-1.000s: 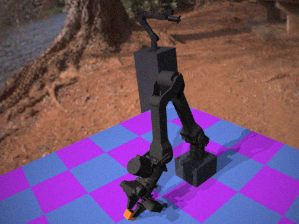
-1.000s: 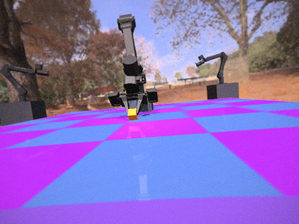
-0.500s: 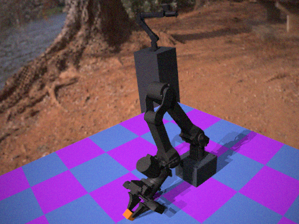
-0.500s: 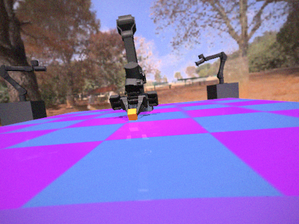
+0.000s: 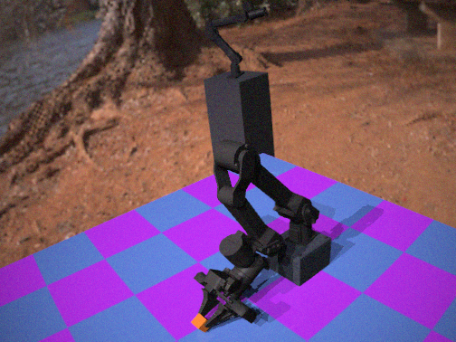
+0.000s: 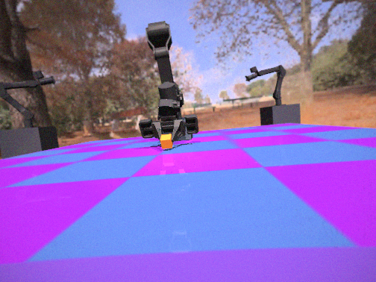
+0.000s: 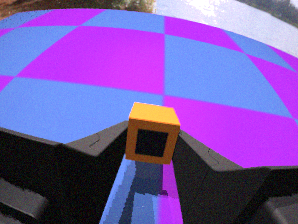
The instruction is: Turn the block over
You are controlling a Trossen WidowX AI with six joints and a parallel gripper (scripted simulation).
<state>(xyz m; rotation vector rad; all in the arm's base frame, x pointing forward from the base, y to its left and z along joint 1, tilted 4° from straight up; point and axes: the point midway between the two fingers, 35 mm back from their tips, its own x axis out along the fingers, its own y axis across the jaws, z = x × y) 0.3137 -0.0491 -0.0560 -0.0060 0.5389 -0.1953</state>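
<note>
The orange block is 1 cm behind my gripper tip.
</note>
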